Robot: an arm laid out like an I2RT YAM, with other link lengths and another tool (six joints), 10 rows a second.
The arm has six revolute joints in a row. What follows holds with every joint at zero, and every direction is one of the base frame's.
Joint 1 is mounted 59.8 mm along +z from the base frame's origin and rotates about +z.
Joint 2 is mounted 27 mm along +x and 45.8 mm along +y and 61.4 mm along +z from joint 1 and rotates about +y.
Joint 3 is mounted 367 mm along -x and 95.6 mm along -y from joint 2 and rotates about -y.
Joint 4 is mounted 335.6 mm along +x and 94.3 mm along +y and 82.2 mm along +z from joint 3 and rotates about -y.
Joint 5 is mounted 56.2 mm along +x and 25.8 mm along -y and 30.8 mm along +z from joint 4 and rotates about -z.
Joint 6 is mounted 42 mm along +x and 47.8 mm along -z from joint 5 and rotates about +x.
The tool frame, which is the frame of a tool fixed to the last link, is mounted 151 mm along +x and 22 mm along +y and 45 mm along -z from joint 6; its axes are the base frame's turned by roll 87.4, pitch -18.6 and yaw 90 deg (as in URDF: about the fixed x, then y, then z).
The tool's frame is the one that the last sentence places.
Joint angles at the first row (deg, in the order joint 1, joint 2, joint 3, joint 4, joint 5, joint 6):
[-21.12 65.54 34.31 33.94 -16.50 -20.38]
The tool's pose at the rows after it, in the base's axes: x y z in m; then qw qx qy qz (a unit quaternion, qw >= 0):
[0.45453 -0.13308 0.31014 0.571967 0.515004 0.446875 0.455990]
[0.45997 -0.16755 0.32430 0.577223 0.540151 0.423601 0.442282]
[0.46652 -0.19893 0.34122 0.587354 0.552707 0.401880 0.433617]
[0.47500 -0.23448 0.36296 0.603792 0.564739 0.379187 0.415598]
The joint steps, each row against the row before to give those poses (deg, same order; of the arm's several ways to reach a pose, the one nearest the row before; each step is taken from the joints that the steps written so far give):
[-3.84 2.78 4.90 -3.36 2.14 -0.24]
[-3.38 2.29 4.35 -2.80 0.48 1.55]
[-2.81 2.49 4.13 -1.16 0.26 1.17]
[-2.22 3.05 5.48 -1.93 1.81 0.31]

